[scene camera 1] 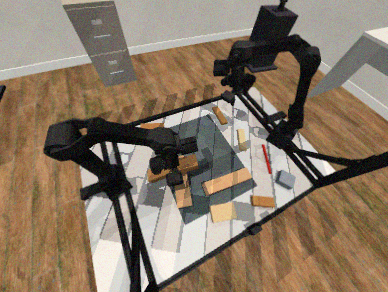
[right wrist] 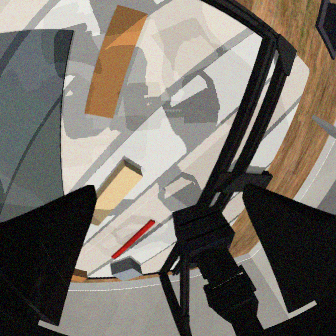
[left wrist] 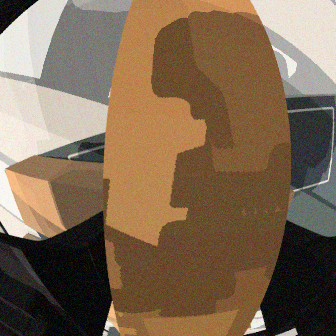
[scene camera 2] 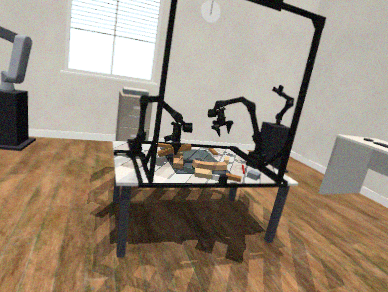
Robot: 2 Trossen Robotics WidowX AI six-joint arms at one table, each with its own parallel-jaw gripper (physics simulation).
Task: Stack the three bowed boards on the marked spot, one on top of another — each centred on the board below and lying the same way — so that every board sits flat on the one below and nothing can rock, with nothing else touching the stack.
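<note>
My left gripper is shut on a bowed orange-brown board, which fills the middle of the left wrist view. Its height above the mat is unclear. A second bowed board lies on the dark mat close to this gripper. A third board lies on the mat's near right part. A white outline shows on both sides of the held board, which hides its middle. My right gripper is open and empty, high above the far right side.
Around the mat lie a brown block, a yellow block, a red stick, a grey block, an orange block and a pale block. Black frame rails edge the table.
</note>
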